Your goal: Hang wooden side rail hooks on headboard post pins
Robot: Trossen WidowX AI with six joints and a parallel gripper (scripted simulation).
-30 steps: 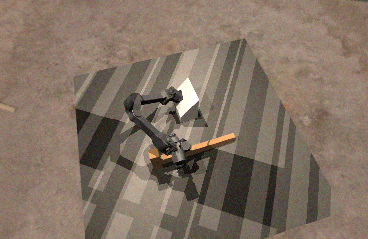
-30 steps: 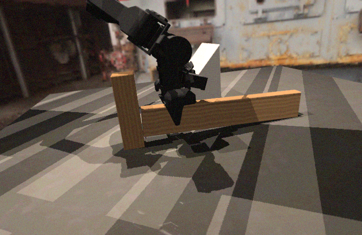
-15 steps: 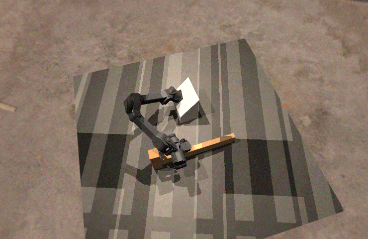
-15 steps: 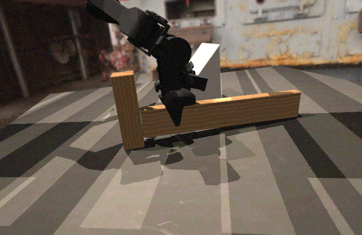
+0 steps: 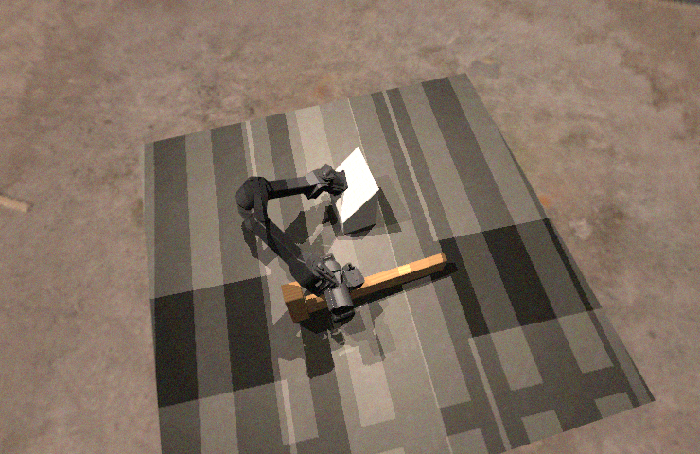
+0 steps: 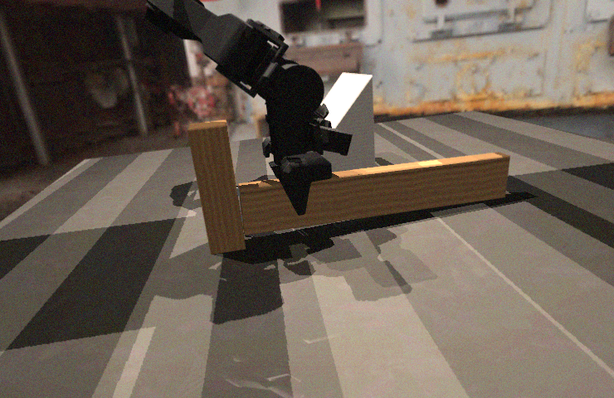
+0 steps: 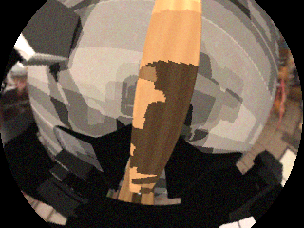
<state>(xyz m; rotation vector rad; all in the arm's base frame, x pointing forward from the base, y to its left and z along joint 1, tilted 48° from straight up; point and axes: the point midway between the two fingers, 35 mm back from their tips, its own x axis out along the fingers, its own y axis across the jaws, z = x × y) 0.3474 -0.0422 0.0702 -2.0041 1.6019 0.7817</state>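
The headboard post lies 11 cm to the right of my gripper tip, 5 cm above it and 1 cm ahead of it.
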